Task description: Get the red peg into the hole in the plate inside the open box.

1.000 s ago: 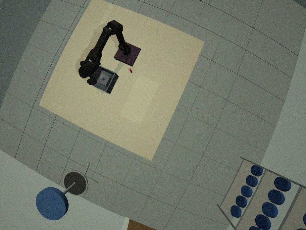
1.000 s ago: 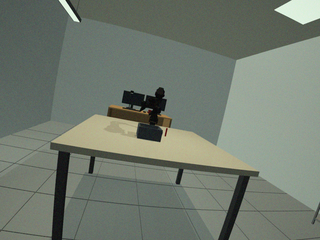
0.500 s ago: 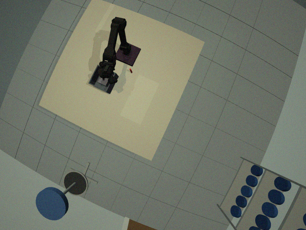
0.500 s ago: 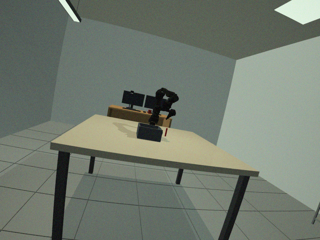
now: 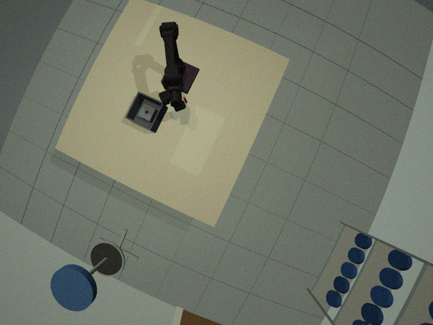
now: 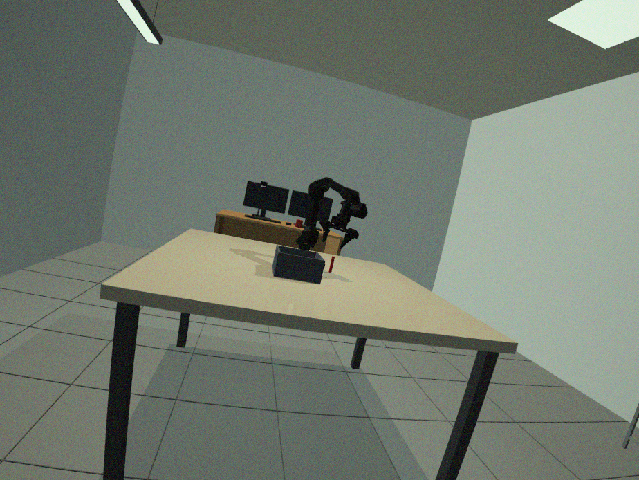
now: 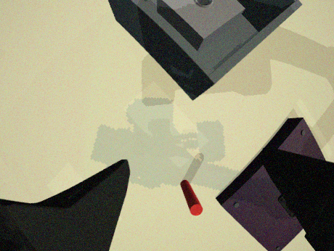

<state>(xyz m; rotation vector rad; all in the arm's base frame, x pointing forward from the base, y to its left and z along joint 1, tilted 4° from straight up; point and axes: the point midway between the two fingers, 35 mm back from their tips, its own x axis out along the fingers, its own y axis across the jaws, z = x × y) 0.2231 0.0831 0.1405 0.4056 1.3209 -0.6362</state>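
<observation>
My gripper tip is 60 mm past the red peg, 40 mm to the right of it and 100 mm above it. From my gripper tip the other things lie so: grey plate 110 mm ahead, 160 mm to the right, 90 mm below; then dark box 110 mm ahead, 160 mm to the right, 110 mm below.
</observation>
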